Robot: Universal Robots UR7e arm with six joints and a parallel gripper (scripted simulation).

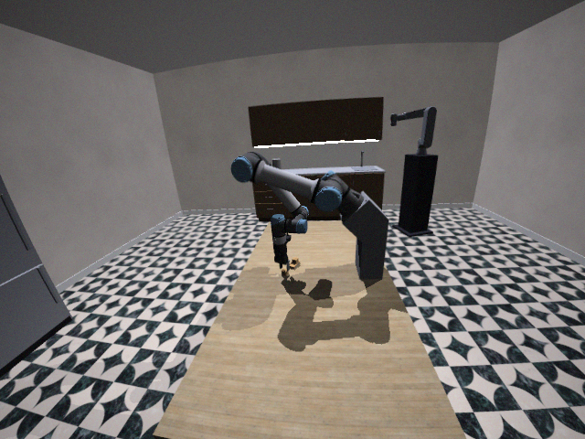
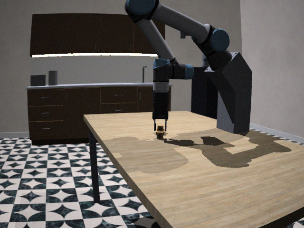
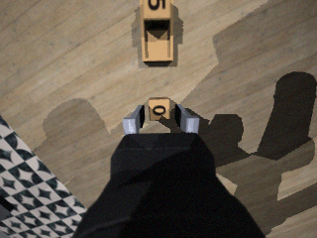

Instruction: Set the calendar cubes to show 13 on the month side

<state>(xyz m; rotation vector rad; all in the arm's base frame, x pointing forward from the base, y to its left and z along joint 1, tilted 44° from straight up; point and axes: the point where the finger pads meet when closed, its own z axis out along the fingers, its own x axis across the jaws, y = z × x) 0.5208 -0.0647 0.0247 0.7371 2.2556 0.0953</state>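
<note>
My gripper is now 80 mm to the left of the wooden tray, 70 mm past it and 50 mm above it.
</note>
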